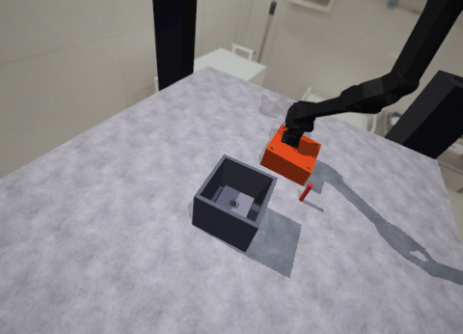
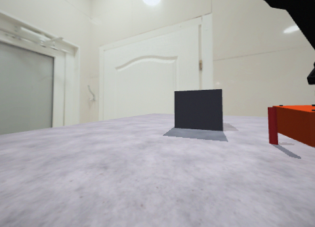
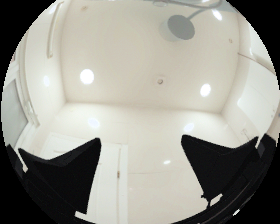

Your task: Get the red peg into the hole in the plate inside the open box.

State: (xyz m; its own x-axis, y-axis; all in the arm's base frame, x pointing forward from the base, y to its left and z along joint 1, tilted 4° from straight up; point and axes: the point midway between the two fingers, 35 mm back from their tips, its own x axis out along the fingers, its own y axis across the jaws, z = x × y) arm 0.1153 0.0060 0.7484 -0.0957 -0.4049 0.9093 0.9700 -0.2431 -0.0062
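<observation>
Now: gripper tip 810 mm above the red peg, 50 mm to the right of it and 40 mm short of it. The rest, counted from my gripper tip: grey plate (810 mm below, 190 mm ahead, 150 mm to the right).
</observation>
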